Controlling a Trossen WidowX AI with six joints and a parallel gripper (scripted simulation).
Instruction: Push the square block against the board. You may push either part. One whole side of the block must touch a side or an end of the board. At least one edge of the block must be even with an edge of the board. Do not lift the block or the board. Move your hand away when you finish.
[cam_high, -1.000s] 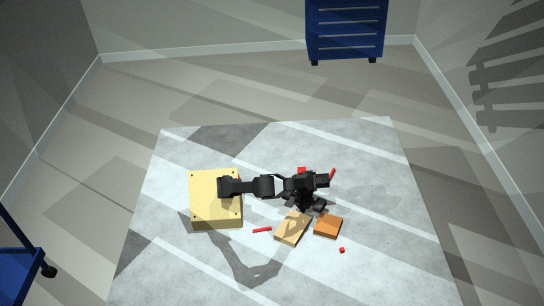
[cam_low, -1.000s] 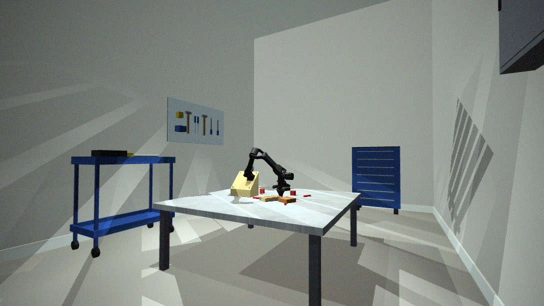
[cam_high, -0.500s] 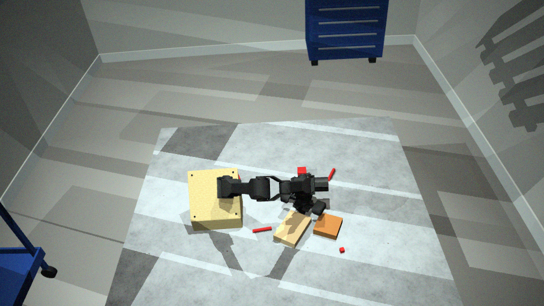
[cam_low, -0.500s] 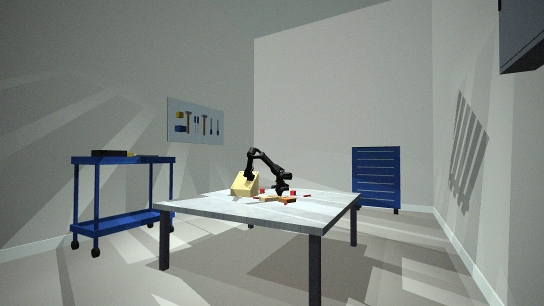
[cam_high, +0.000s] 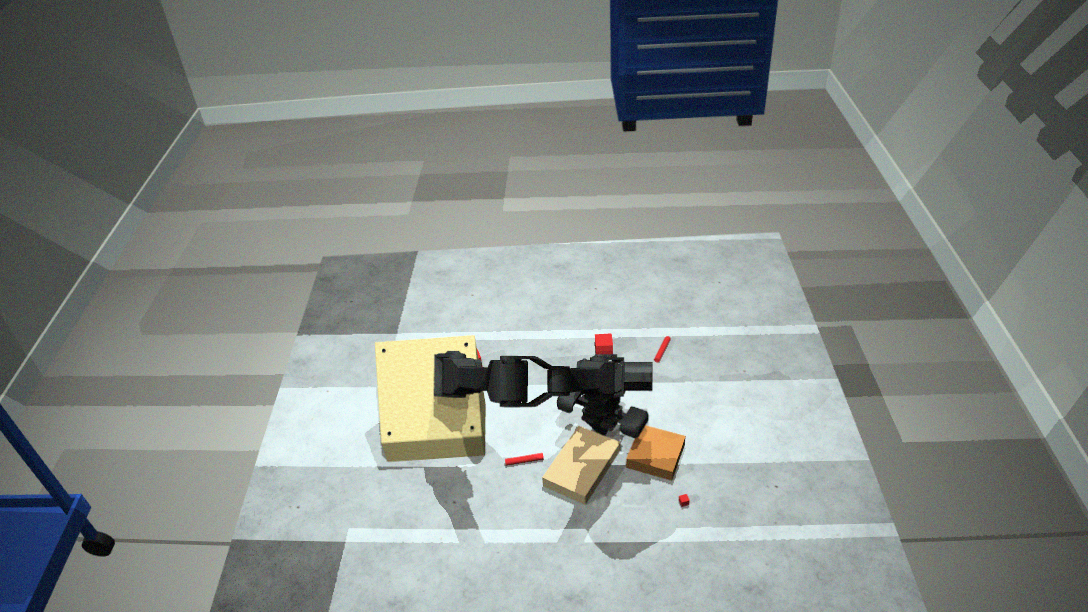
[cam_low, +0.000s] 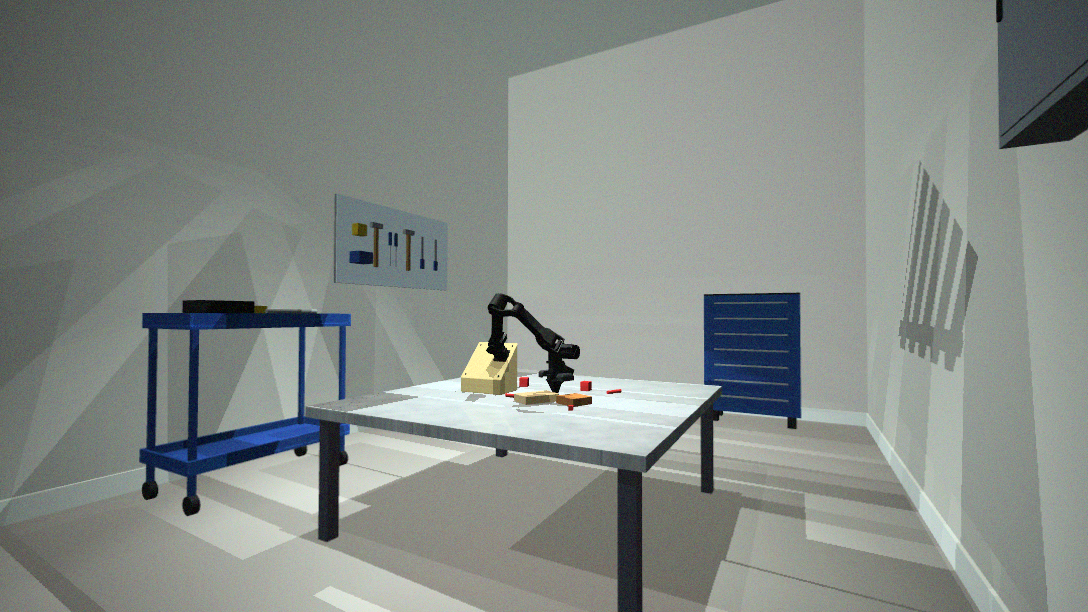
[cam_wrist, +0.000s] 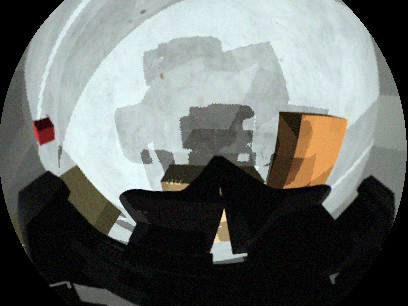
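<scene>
The board is 50 mm behind my gripper tip and 70 mm to the right of it. Round my gripper tip: small red bit (140 mm ahead, 180 mm to the right); square block (100 mm ahead, 60 mm to the right).
</scene>
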